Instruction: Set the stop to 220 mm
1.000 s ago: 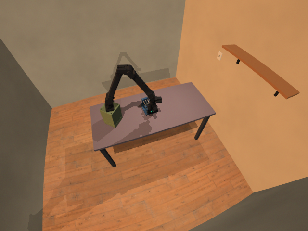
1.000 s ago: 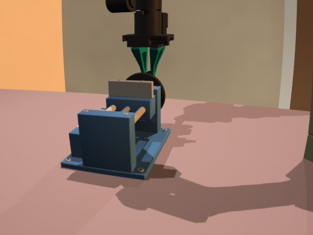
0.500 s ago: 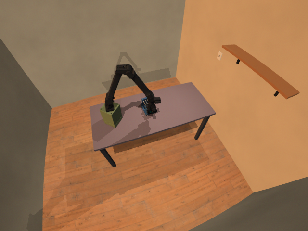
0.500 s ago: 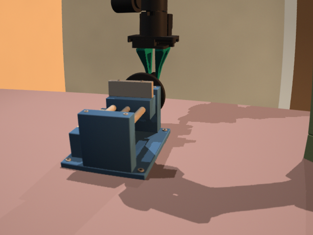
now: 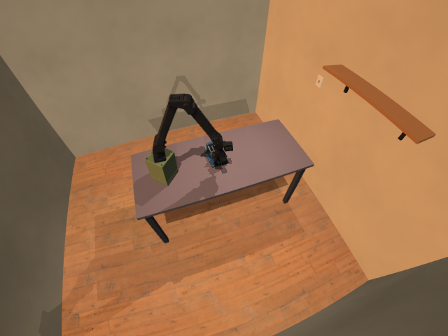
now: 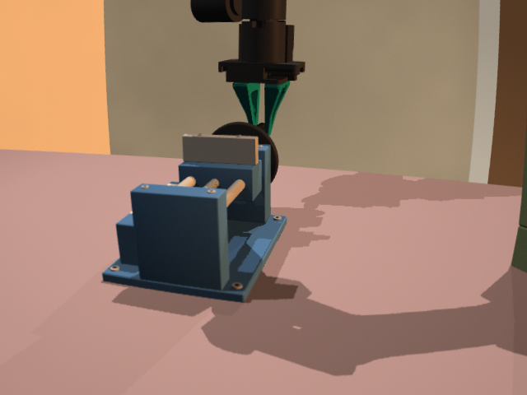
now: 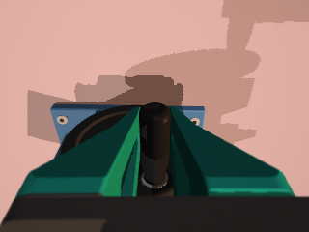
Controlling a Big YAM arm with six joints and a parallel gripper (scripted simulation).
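The grey stop plate is 120 mm to the left of my hand, 20 mm below it and 20 mm ahead of it. Also, from my hand: black crank handle (10 mm to the left).
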